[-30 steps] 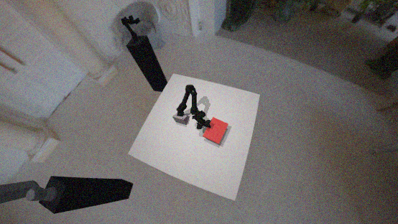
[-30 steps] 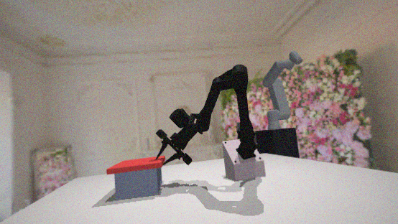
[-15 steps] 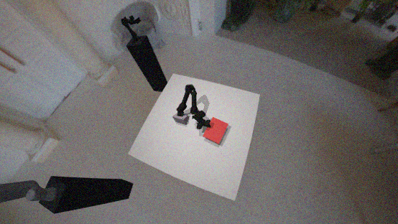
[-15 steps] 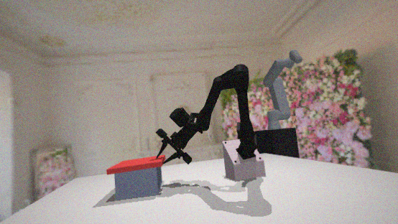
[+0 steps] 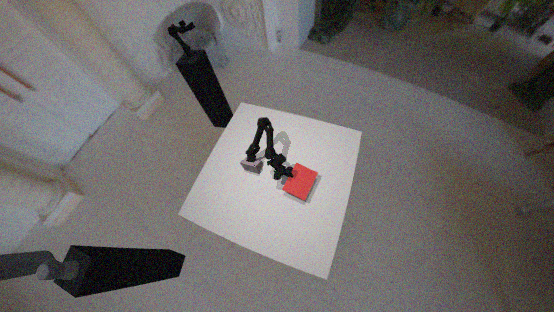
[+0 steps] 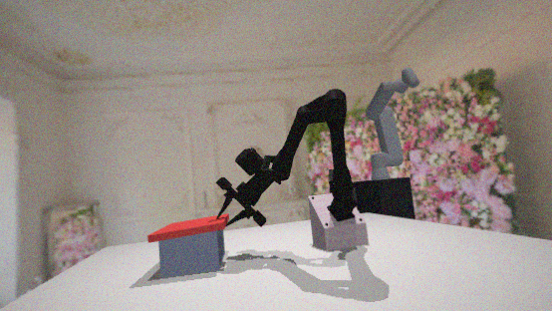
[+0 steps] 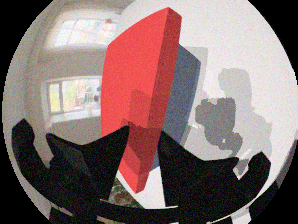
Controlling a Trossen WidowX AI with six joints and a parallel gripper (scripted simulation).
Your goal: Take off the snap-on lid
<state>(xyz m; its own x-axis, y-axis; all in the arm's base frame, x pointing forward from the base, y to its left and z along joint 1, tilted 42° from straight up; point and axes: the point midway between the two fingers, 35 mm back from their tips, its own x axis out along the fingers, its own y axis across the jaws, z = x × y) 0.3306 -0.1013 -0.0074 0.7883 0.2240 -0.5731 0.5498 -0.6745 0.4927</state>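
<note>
The red lid is 7 cm ahead of my gripper tip and 2 cm to the right of it. Also, from my gripper tip: storage box 7 cm ahead, 5 cm below, 2 cm to the right.
</note>
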